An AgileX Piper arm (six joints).
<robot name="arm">
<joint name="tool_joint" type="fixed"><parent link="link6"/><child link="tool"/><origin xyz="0 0 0" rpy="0 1.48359 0"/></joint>
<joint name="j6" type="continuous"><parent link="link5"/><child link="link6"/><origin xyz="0.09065 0 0.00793" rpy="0 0 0"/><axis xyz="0.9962 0 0.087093"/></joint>
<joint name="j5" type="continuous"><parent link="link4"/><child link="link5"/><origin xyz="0 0 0" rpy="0 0 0"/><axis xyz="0 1 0"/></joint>
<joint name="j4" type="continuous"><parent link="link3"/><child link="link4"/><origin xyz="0.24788 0 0.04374" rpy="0 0 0"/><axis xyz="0.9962 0 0.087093"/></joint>
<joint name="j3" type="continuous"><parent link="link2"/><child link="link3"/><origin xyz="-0.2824 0 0.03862" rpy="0 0 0"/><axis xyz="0 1 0"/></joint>
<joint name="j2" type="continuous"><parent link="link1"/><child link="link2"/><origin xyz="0 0 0" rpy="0 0 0"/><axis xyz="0 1 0"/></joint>
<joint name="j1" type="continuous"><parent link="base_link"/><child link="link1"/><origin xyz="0 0 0.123" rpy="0 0 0"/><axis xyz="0 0 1"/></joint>
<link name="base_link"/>
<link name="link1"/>
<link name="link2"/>
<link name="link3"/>
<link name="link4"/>
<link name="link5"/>
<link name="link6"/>
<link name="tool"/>
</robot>
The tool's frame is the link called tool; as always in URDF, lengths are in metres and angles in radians. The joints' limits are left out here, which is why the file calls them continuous.
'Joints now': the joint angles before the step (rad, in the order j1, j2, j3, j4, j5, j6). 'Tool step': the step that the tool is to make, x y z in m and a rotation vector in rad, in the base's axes. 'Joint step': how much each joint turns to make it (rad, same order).
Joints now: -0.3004, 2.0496, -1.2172, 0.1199, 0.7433, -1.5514
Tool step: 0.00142, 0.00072, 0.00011, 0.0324, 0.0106, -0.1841
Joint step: 0.0000, 0.0040, -0.0075, 0.0170, 0.0081, 0.1746
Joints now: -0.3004, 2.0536, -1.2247, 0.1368, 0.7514, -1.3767
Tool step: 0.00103, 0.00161, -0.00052, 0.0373, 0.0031, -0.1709
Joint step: 0.0000, 0.0020, 0.0000, 0.0305, -0.0037, 0.1512
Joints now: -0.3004, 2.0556, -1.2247, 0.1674, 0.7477, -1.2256
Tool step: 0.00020, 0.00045, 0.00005, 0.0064, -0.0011, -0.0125
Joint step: 0.0000, 0.0000, 0.0000, 0.0079, 0.0000, 0.0072
